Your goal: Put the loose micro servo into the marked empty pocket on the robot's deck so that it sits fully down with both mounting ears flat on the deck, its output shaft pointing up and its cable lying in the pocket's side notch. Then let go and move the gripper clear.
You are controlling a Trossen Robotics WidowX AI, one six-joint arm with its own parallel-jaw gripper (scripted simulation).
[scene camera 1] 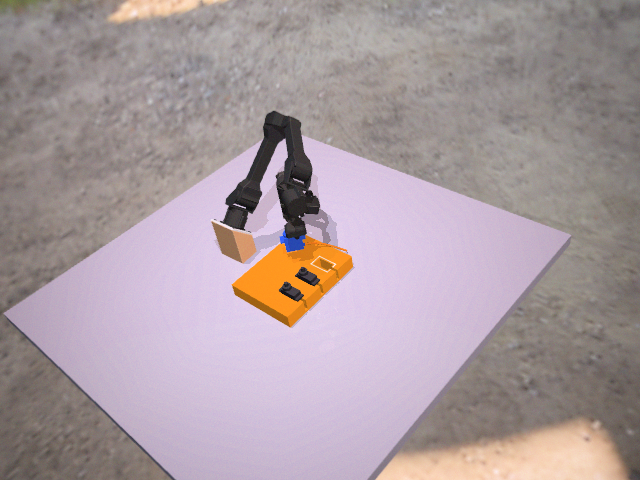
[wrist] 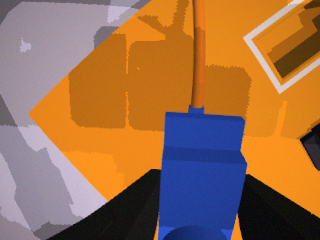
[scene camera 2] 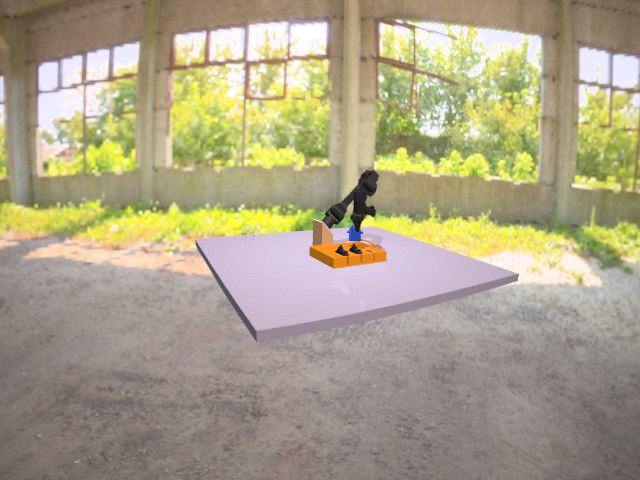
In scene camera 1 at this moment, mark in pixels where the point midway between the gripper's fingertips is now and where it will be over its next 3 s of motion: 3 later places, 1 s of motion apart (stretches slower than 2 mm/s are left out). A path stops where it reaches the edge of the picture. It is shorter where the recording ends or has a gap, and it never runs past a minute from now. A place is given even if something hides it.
My gripper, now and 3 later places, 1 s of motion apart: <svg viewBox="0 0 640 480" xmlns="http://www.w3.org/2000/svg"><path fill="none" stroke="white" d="M296 235L318 246L324 252L324 255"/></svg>
